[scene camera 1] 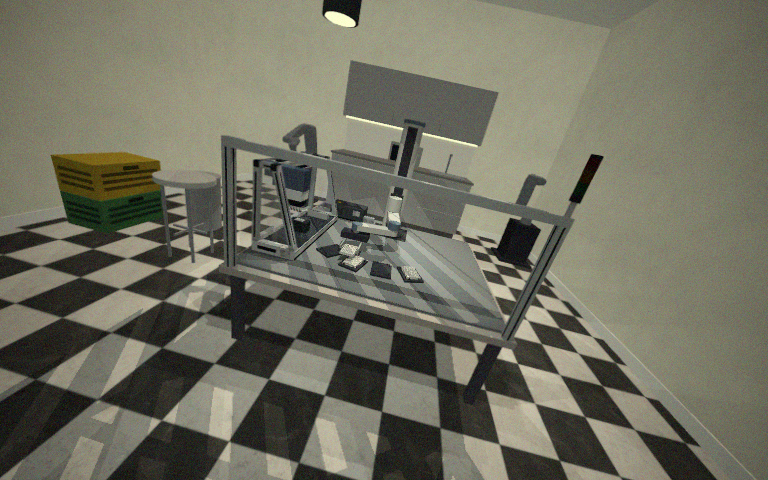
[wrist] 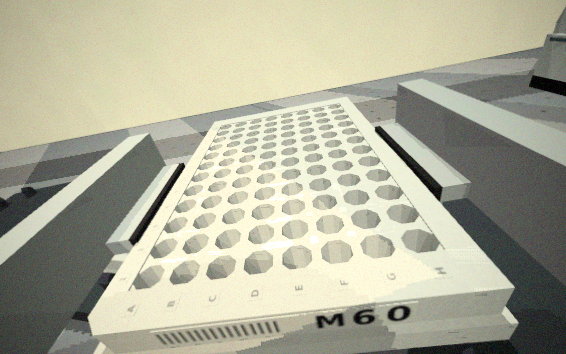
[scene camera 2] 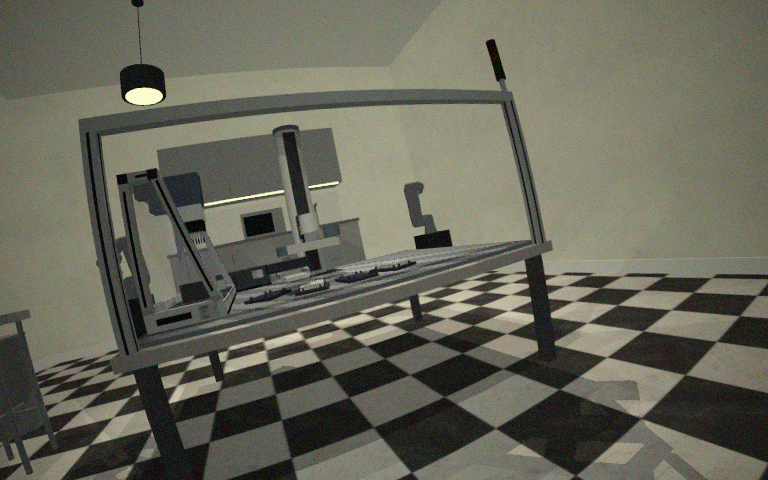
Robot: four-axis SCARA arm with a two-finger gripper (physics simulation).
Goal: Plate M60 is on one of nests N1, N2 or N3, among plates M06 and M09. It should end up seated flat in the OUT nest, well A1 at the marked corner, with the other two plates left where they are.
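Frame: origin at the arm's base, x ahead, y left, z up, level; metres.
Seen in the pictures: gripper, between the fingertips: (scene camera 1: pixel 349 248) (wrist: pixel 274 132) (scene camera 2: pixel 295 273).
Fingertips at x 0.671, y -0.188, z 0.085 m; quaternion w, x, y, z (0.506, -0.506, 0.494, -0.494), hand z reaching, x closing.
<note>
A point is followed by its place in that frame.
Plate M60 (wrist: pixel 295 200) @(z 0.077, x 0.634, y -0.194 m) (scene camera 1: pixel 349 247) @(z 0.076, x 0.636, y -0.194 m) (scene camera 2: pixel 289 276) @(z 0.077, x 0.645, y -0.209 m) is white, with its label and barcode facing the wrist camera and row A on the left. My gripper (wrist: pixel 274 132) @(z 0.085, x 0.671, y -0.188 m) is shut on it, a pad along each long side, and holds it level above the table. White plates sit in two dark nests, one plate (scene camera 1: pixel 352 261) @(z 0.038, x 0.733, y -0.143 m) (scene camera 2: pixel 312 284) @(z 0.039, x 0.771, y -0.148 m) near the held plate and another plate (scene camera 1: pixel 410 273) @(z 0.038, x 0.699, y 0.209 m) (scene camera 2: pixel 394 263) @(z 0.039, x 0.743, y 0.192 m) farther right. Between them is an empty dark nest (scene camera 1: pixel 381 270) @(z 0.025, x 0.727, y 0.037 m) (scene camera 2: pixel 356 276) @(z 0.024, x 0.730, y 0.031 m). Another empty dark nest (scene camera 1: pixel 328 250) @(z 0.025, x 0.647, y -0.320 m) (scene camera 2: pixel 266 296) @(z 0.028, x 0.698, y -0.314 m) lies at the left. Labels of nests and seated plates are unreadable.
A slanted frame (scene camera 1: pixel 286 209) @(z 0.298, x 0.845, y -0.518 m) (scene camera 2: pixel 184 232) @(z 0.297, x 0.850, y -0.527 m) stands on the left of the table (scene camera 1: pixel 447 294) @(z 0.013, x 0.786, y 0.436 m). The arm's column (scene camera 1: pixel 408 152) @(z 0.678, x 0.077, y 0.007 m) (scene camera 2: pixel 294 175) @(z 0.591, x 0.077, y -0.009 m) stands behind the nests. A dark box (scene camera 1: pixel 351 210) @(z 0.106, x -0.035, y -0.362 m) is at the back. Metal posts (scene camera 1: pixel 229 203) @(z 0.334, x 1.044, y -0.691 m) (scene camera 2: pixel 523 169) @(z 0.297, x 1.039, y 0.685 m) bound the front.
</note>
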